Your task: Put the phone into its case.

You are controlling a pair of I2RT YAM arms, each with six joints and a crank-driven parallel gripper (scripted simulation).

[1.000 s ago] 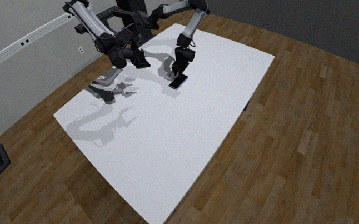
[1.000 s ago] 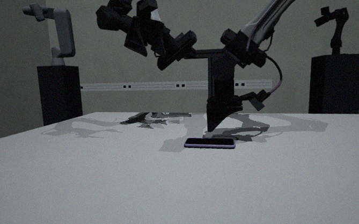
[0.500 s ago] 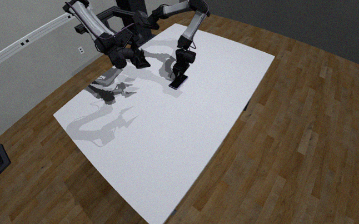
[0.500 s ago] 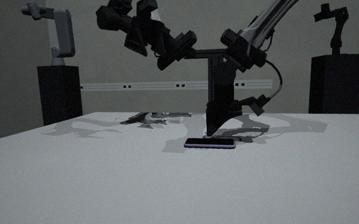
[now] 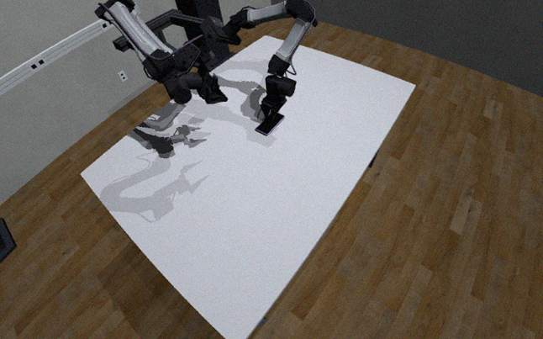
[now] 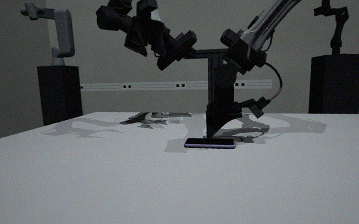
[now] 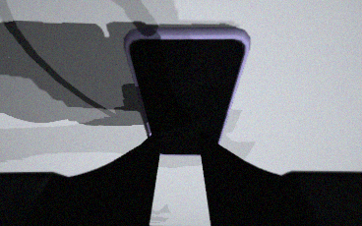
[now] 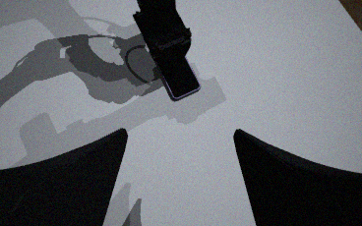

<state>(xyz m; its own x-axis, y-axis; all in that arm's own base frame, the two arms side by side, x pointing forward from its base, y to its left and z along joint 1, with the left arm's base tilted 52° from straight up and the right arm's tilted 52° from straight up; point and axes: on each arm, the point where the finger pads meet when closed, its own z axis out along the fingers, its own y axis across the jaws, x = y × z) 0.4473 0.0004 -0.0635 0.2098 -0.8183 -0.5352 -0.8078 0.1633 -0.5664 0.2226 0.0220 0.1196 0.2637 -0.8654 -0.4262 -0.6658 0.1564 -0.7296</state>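
Right now my left hand is 30 mm above the phone.
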